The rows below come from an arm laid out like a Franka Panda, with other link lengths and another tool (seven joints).
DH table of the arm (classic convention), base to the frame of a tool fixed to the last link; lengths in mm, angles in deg. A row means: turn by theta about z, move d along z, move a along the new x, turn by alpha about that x. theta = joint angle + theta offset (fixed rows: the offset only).
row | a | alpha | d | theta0
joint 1 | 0 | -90 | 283.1 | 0
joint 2 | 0 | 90 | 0 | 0
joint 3 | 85.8 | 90 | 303.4 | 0
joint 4 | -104.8 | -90 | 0 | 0
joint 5 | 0 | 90 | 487.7 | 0
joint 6 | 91.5 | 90 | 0 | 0
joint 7 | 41.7 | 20.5 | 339.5 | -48.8
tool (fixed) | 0 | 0 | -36.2 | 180
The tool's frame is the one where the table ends.
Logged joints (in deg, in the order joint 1, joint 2, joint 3, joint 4, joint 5, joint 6, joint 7), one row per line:
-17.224 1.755 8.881 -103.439 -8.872 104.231 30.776
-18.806 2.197 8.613 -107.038 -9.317 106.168 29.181
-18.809 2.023 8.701 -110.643 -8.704 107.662 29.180
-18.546 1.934 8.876 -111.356 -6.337 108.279 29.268
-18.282 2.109 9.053 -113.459 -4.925 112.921 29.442
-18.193 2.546 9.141 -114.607 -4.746 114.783 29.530
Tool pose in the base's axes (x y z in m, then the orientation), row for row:
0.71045 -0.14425 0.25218 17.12 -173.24 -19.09
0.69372 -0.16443 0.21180 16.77 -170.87 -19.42
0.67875 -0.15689 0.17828 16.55 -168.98 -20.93
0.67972 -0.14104 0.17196 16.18 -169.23 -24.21
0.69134 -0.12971 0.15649 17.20 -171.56 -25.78
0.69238 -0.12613 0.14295 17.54 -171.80 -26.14
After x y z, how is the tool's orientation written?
As a rotation vector, in degrees.
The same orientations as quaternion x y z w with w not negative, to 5 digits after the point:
0.09767 -0.98833 -0.10891 0.04251
0.09686 -0.98695 -0.11217 0.06291
0.09645 -0.98477 -0.12197 0.07782
0.09398 -0.98294 -0.14062 0.07222
0.09854 -0.98287 -0.14769 0.04940
0.10031 -0.98256 -0.14950 0.04658

